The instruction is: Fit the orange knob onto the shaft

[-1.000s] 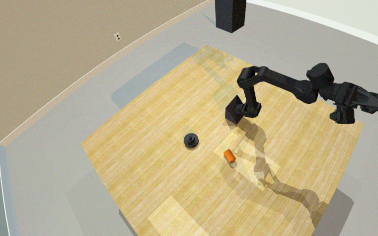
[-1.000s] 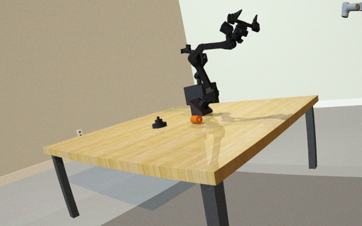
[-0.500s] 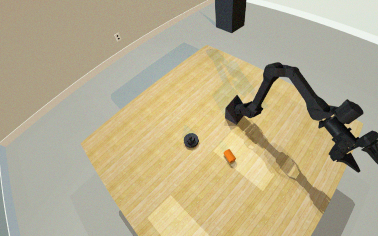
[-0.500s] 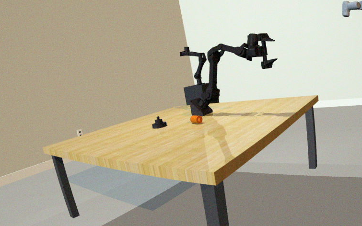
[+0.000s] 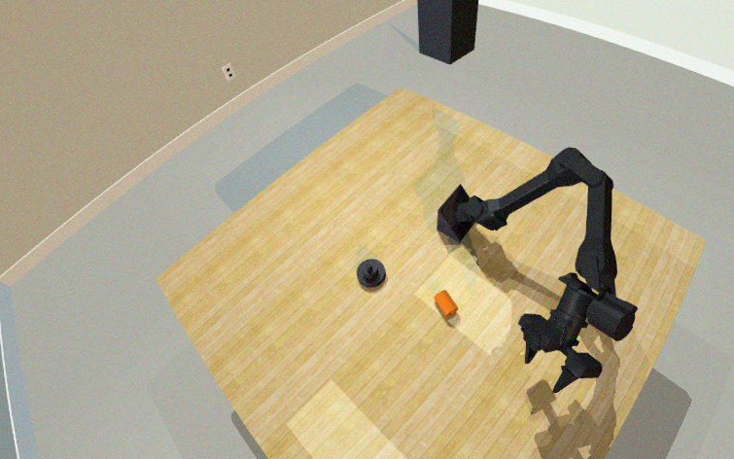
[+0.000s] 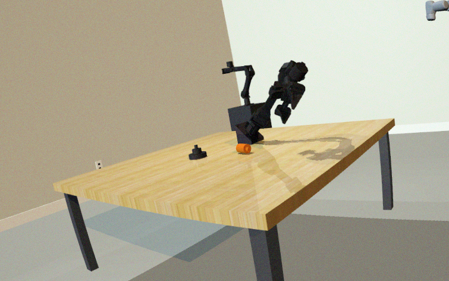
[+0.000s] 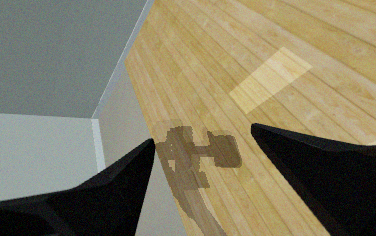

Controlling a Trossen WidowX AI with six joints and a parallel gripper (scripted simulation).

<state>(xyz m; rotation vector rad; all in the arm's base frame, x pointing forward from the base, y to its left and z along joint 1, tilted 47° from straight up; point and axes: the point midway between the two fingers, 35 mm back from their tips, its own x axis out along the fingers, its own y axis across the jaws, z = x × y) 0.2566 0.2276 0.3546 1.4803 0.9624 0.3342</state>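
Now: gripper tip 3 cm past the orange knob, 28 cm to the left of it and 12 cm above it. From my gripper tip the other things lie so: dark round pedestal: 5 cm ahead, 49 cm to the right, 11 cm below.
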